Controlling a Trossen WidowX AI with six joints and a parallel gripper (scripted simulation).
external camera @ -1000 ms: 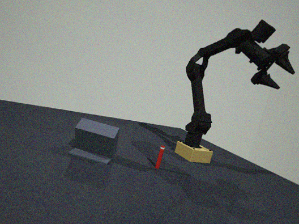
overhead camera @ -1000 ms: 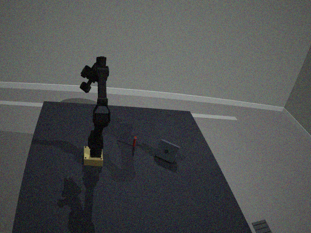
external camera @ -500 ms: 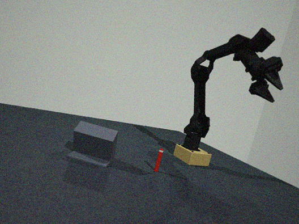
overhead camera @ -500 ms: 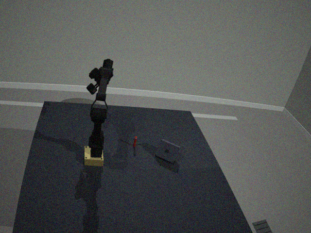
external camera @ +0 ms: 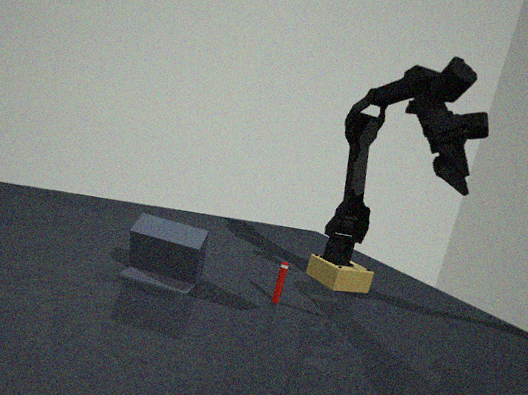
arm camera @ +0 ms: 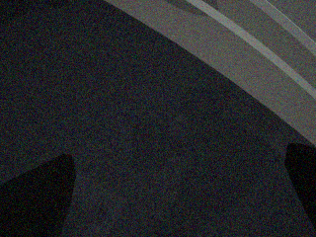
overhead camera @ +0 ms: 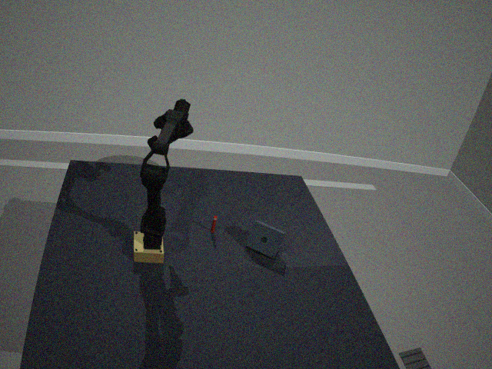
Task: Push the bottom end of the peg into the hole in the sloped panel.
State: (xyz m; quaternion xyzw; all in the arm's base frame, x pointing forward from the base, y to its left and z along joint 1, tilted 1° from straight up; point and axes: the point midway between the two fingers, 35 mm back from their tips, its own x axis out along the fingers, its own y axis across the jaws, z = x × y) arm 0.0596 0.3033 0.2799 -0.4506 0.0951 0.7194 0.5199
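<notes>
My gripper tip is now 220 mm short of the red peg, 180 mm to the left of it and 250 mm above it. From my gripper tip the other things lie so: dark sloped panel 410 mm ahead, 280 mm to the right, 260 mm below.
</notes>
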